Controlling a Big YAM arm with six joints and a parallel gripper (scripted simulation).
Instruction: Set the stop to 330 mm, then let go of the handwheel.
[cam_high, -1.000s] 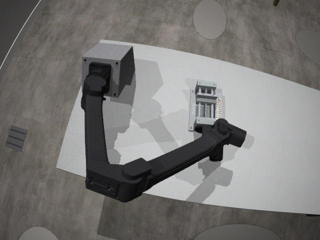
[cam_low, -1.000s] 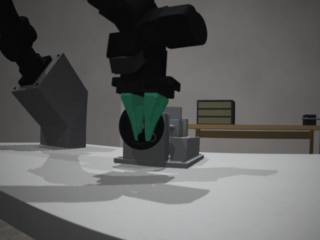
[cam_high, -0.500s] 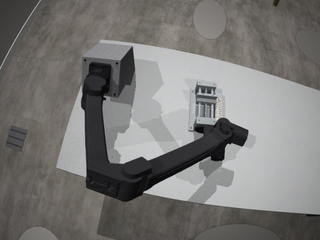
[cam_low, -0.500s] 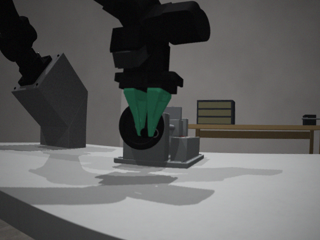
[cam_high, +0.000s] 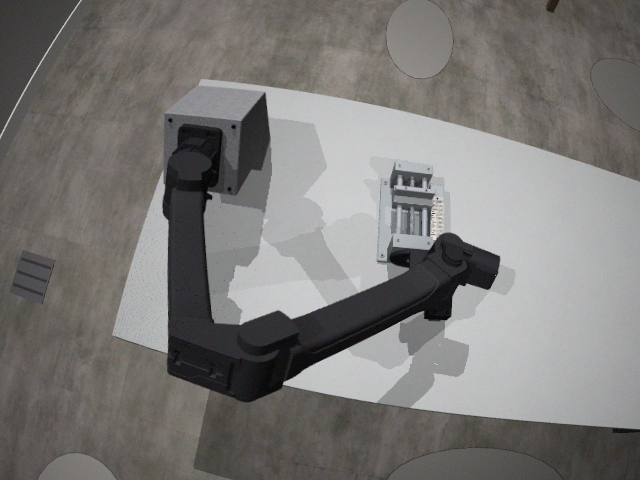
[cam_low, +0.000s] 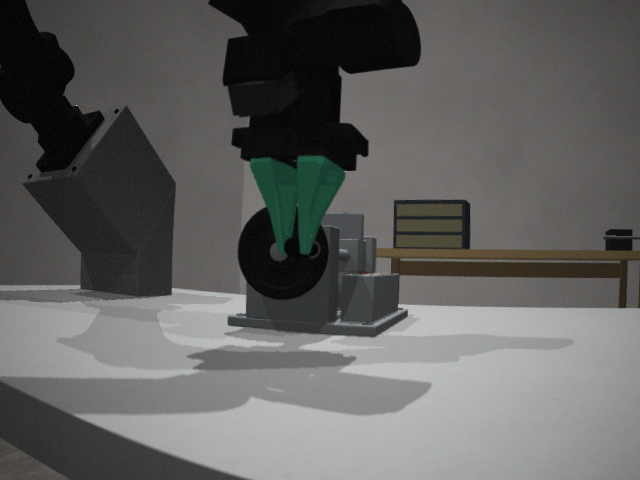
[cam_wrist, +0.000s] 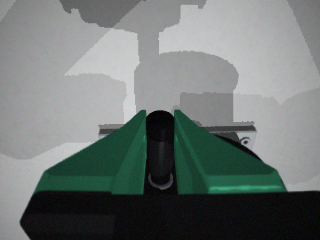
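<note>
Now: the grey stop 180 mm to the left of my hand, 40 mm behind it and 10 mm above it. Round my hand: black handwheel: 30 mm to the left, 10 mm behind; then black crank handle: 20 mm to the left.
</note>
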